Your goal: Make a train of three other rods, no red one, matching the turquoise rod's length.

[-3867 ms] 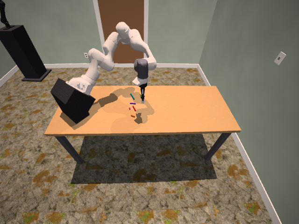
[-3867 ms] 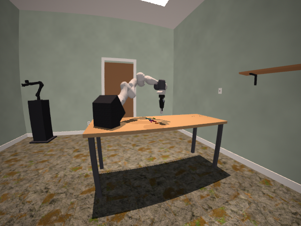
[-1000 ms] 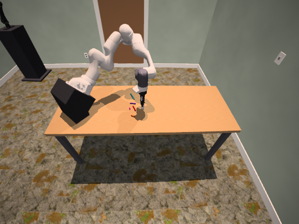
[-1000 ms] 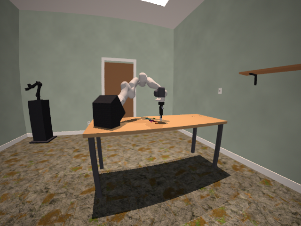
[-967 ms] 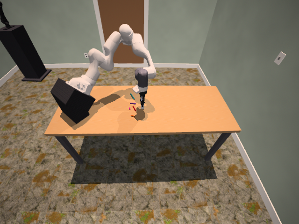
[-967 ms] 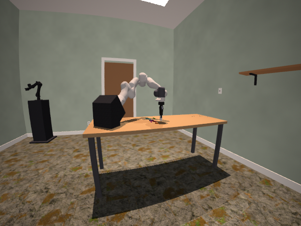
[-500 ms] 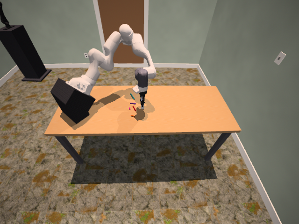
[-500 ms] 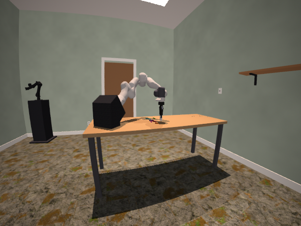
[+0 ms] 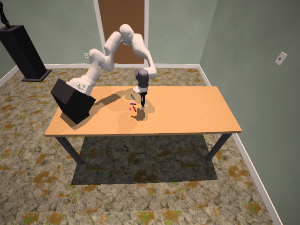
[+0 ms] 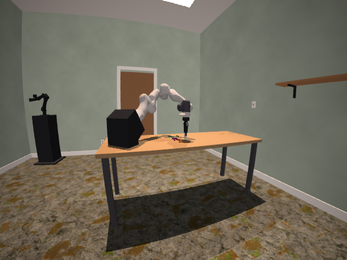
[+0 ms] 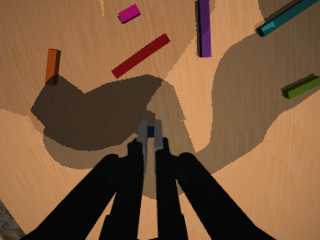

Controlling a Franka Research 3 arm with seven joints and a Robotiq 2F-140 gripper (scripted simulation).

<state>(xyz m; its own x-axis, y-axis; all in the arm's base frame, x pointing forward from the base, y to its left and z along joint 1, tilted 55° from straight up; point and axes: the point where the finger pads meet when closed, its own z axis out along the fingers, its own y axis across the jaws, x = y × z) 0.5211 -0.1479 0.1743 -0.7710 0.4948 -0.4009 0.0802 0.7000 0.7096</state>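
Right now my hand is 30 mm above the blue rod. Also, from my hand: magenta rod (130 mm behind, 40 mm below, 10 mm to the right); purple rod (110 mm behind, 70 mm to the left, 40 mm below); red rod (80 mm behind, 40 mm below).
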